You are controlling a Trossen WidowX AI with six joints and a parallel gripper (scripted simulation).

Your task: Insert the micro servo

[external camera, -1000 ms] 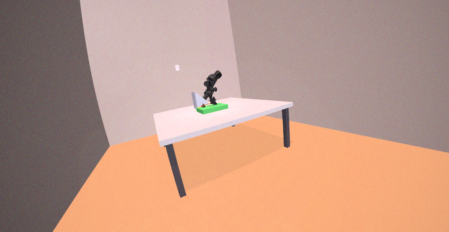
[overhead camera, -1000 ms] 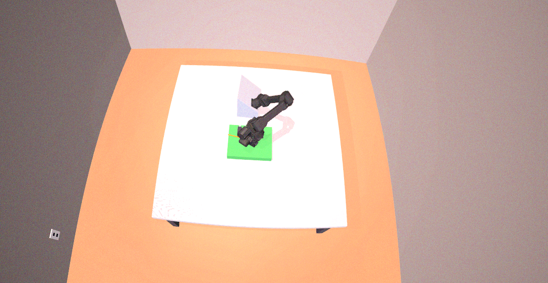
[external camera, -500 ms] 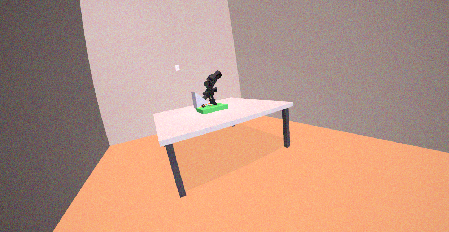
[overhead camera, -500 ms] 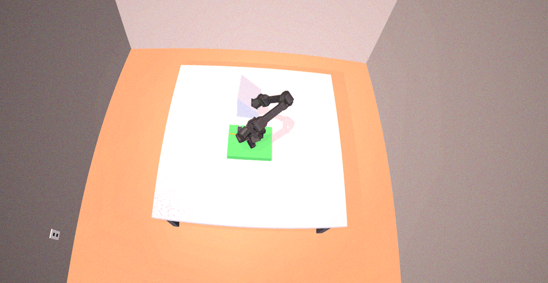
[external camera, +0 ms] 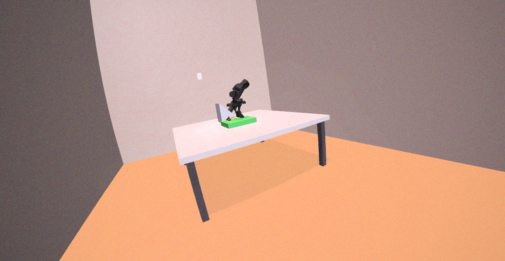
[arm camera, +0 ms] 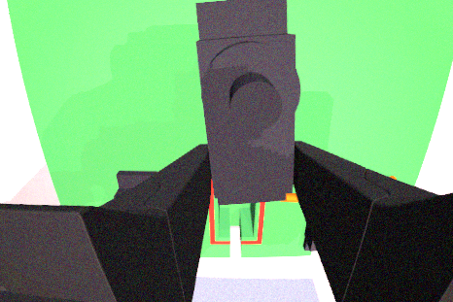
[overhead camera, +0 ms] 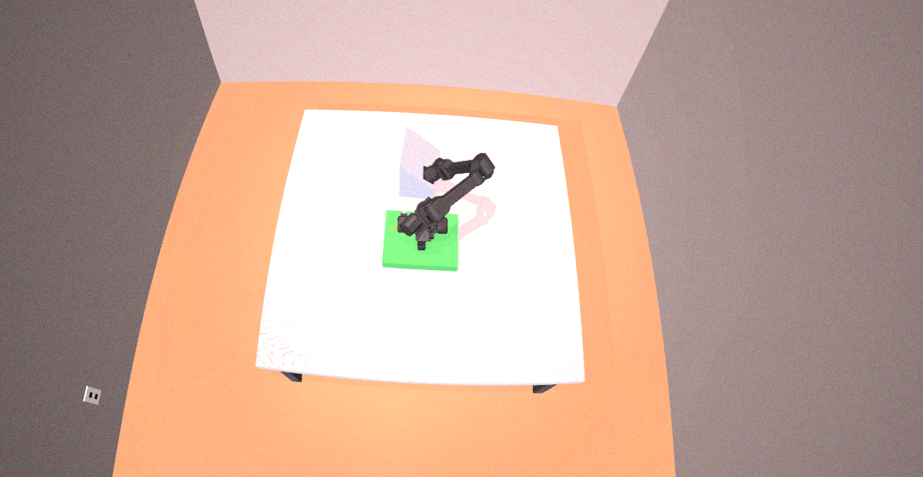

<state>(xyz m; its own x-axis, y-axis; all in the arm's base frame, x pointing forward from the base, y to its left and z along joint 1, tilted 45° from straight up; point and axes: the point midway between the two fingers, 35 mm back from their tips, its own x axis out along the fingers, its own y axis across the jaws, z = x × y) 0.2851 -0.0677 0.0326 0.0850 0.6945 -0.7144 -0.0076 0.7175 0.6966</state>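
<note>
My gripper tip is 10 mm short of the green deck and 100 mm above it.
</note>
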